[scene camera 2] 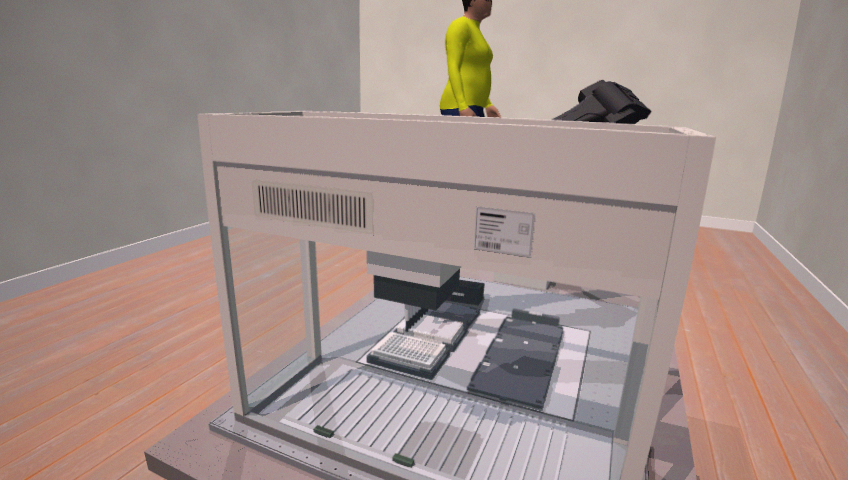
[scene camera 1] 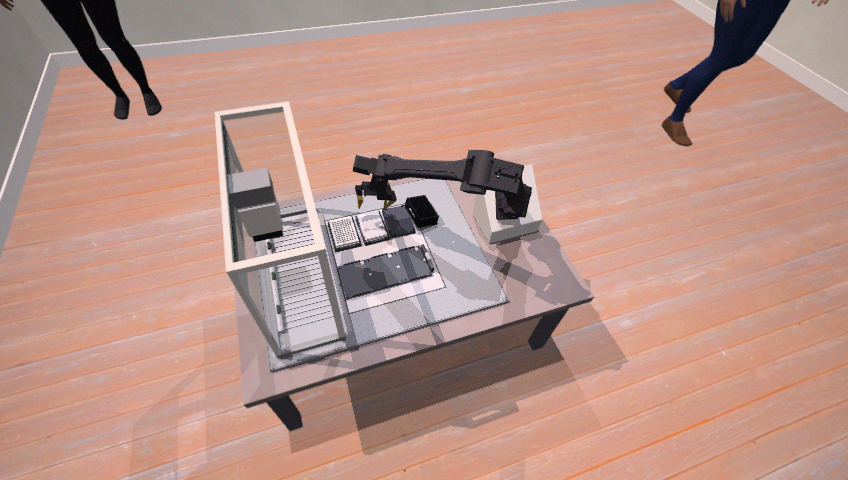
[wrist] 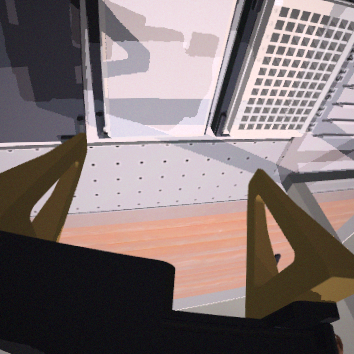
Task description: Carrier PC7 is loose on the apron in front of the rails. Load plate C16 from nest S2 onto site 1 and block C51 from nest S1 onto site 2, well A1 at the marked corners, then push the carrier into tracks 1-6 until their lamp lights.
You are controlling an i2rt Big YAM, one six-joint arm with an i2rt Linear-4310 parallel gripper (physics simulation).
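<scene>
A white piece with a grid of square wells sits in the nest nearest the rails. A smooth pale piece sits in the middle nest. No labels are readable on either. The dark carrier lies flat beside the nests, with small white marks on it and neither piece on it. My gripper is open and empty. It hangs above the far edge of the nest row, near the middle and dark nests. In scene camera 2 its fingers are hidden.
A dark nest and a black open box continue the row. The ribbed tracks lie under a pale framed enclosure. A grey head hangs inside it.
</scene>
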